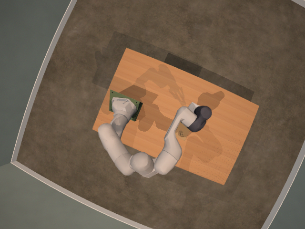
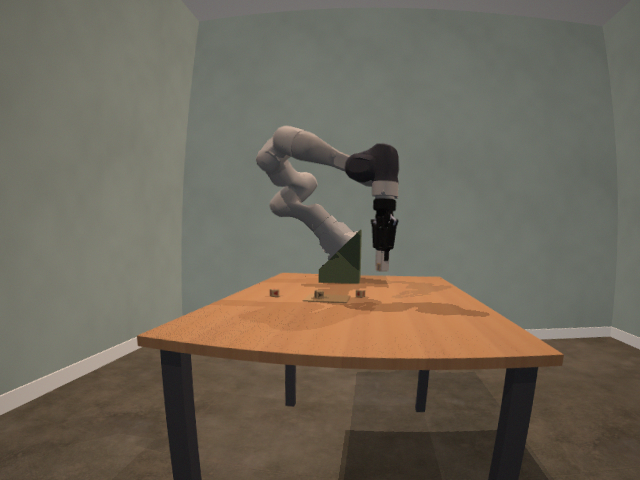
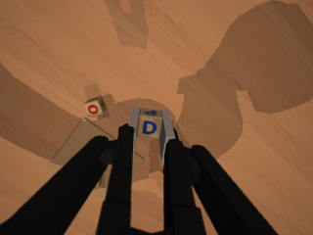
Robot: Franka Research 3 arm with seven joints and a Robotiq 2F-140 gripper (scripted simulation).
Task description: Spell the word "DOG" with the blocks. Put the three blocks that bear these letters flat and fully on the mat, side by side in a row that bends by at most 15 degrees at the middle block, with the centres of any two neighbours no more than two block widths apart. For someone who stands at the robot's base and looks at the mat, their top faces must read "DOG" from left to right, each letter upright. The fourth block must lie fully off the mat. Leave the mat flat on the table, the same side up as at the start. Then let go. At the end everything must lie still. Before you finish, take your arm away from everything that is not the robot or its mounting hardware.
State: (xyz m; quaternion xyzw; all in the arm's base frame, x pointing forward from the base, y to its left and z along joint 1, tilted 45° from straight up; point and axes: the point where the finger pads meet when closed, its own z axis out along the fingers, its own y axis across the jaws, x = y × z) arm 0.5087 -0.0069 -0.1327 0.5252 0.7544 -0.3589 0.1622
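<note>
My hand is 180 mm to the left of the mat, 130 mm above it and 20 mm past it. Round my hand: G block 200 mm to the right, 120 mm below, 10 mm behind.
</note>
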